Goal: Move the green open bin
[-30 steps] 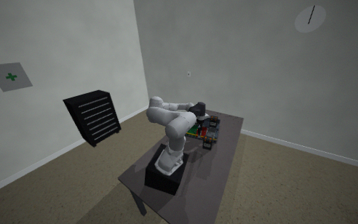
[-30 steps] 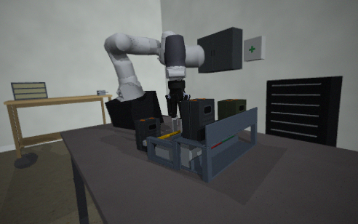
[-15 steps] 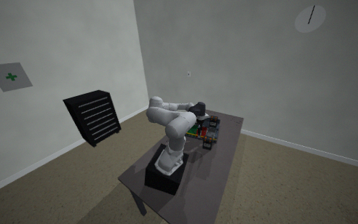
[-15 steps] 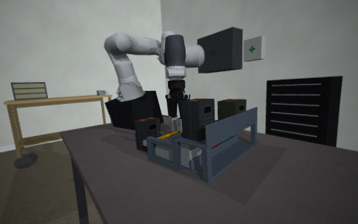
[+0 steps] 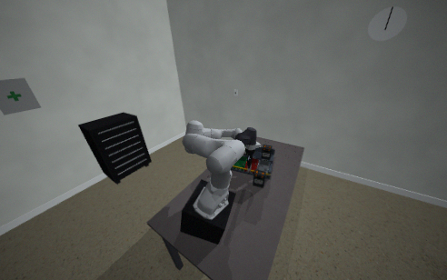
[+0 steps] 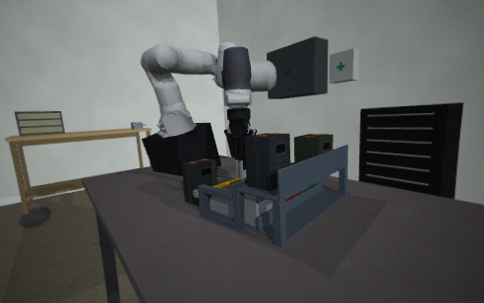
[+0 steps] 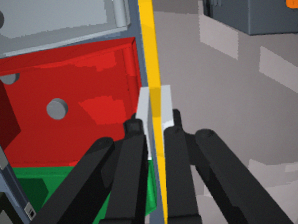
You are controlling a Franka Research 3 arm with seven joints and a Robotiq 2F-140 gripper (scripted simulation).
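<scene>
My hand is 30 mm above the yellow strip. Also, from my hand: red bin (100 mm ahead, 50 mm below, 10 mm to the left); then grey bin (120 mm ahead, 100 mm to the right, 50 mm below); then green open bin (120 mm to the left, 90 mm ahead, 50 mm below).
</scene>
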